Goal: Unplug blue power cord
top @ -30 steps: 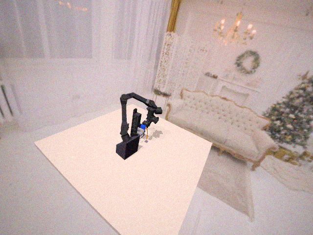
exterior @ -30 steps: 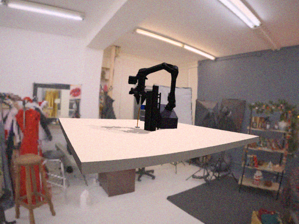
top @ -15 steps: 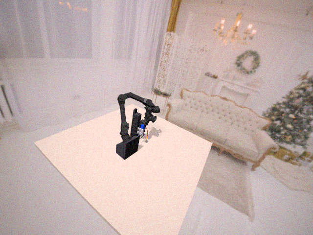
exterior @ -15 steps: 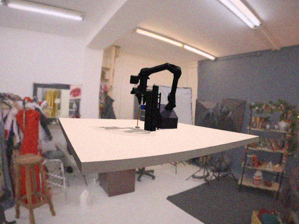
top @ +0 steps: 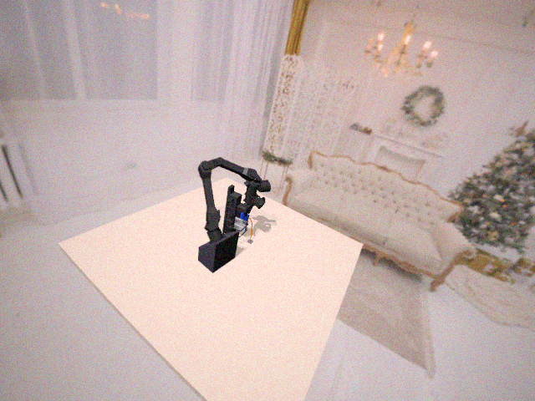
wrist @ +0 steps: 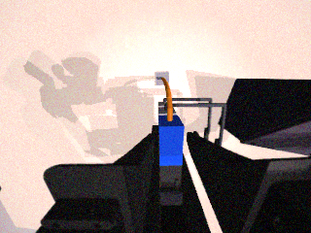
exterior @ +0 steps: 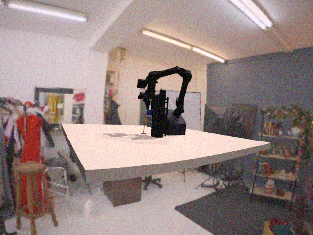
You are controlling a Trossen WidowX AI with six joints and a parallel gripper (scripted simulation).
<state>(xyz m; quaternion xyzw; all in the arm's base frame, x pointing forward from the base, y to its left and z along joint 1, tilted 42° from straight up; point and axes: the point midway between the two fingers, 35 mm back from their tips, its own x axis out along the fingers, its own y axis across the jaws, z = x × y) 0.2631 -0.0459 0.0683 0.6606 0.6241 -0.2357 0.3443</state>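
Right now the blue plug is 1 cm behind my gripper tip, 3 cm to the left of it and 1 cm below it. The rest, counted from my gripper tip: black stand 2 cm behind, 13 cm to the left, 2 cm below.
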